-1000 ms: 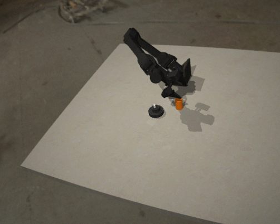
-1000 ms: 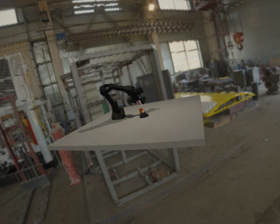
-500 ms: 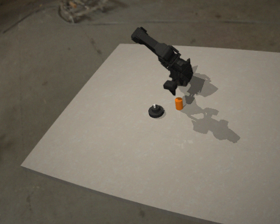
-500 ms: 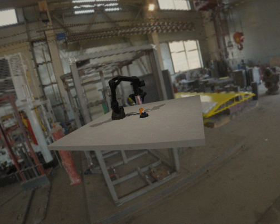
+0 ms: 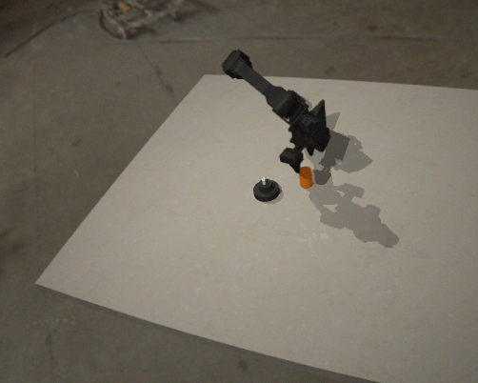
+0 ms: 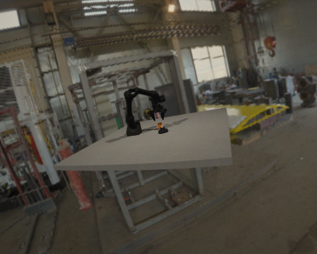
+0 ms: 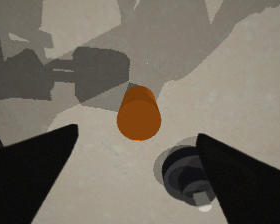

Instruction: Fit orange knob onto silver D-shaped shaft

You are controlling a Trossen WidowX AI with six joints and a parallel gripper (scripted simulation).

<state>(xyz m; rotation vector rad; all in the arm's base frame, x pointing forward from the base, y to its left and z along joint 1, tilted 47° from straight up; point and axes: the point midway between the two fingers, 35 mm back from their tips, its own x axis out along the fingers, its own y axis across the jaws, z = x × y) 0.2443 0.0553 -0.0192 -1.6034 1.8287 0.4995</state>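
Right now the orange knob is 40 mm below my gripper tip. From my gripper tip the other things lie so: round pedestal 60 mm ahead, 120 mm to the right, 50 mm below.
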